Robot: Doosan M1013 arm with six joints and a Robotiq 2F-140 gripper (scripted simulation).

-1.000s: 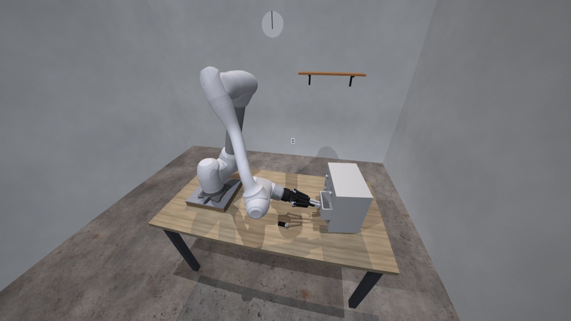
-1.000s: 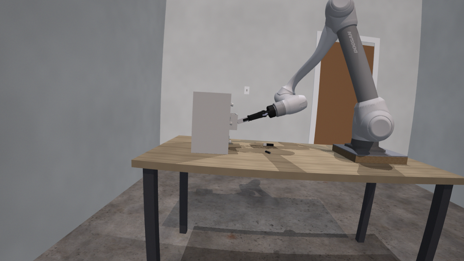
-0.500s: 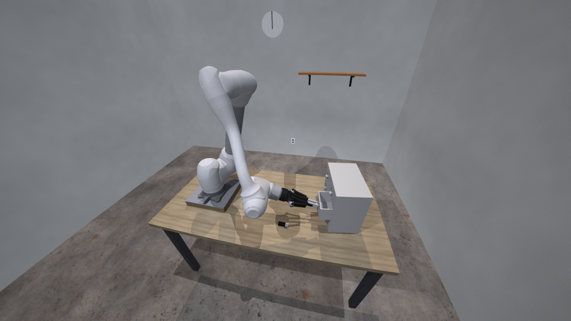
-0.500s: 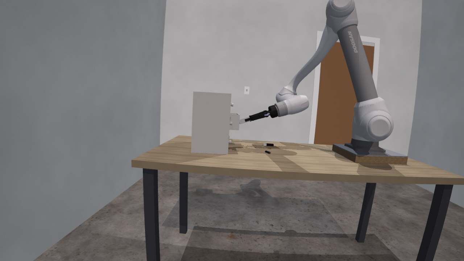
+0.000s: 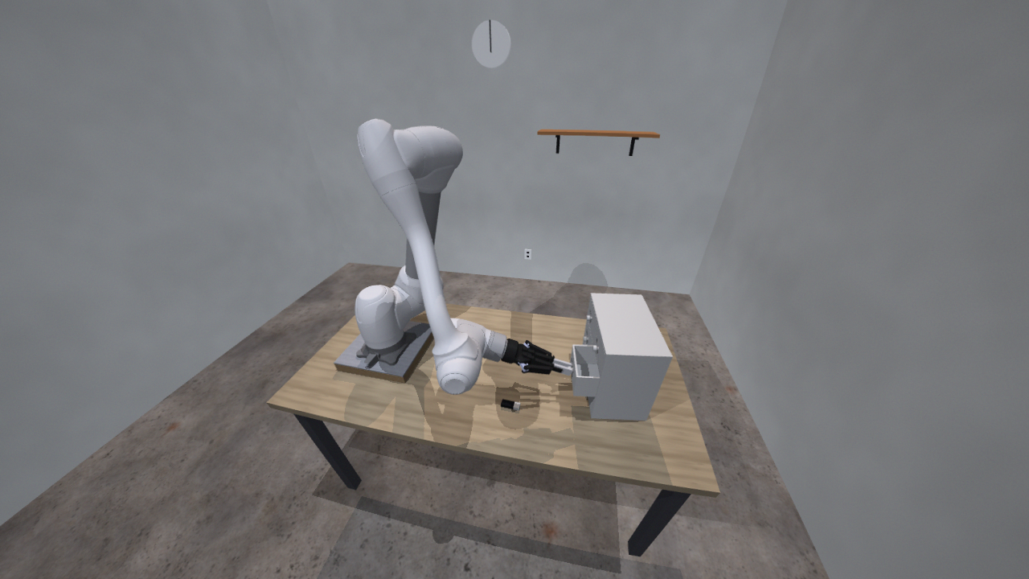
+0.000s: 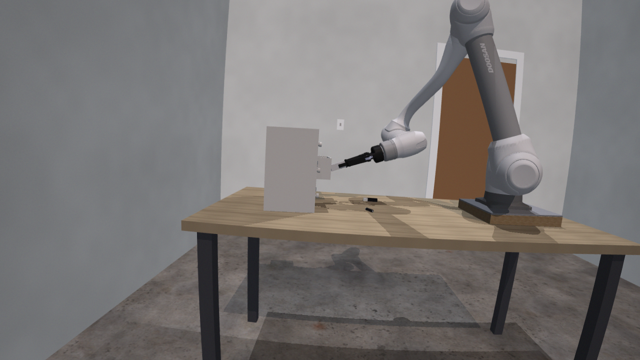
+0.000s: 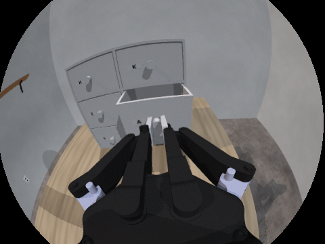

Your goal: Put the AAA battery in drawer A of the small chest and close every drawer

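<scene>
Now: hand 150 mm above the AAA battery, 140 mm to the right of it and 140 mm past it. From my hand the other things lie so: drawer: 120 mm ahead, 30 mm below, 20 mm to the left; then white block: 150 mm below, 150 mm behind, 80 mm to the right.
</scene>
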